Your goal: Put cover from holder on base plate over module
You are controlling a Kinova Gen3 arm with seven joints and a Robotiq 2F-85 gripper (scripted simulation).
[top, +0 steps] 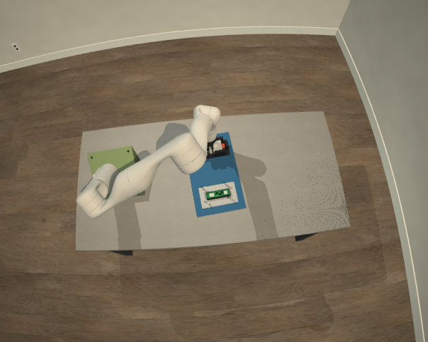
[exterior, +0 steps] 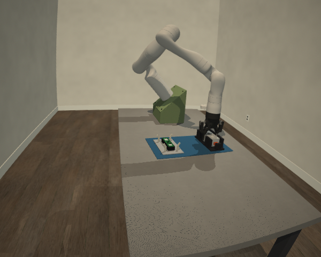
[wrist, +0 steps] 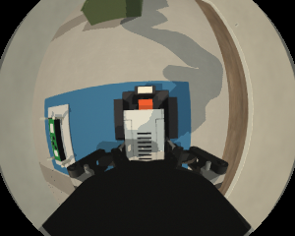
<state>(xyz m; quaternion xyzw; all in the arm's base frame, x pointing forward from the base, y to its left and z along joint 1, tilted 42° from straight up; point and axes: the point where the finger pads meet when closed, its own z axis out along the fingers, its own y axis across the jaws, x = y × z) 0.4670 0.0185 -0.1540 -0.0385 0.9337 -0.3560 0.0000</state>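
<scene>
My hand is right at the white cover.
</scene>
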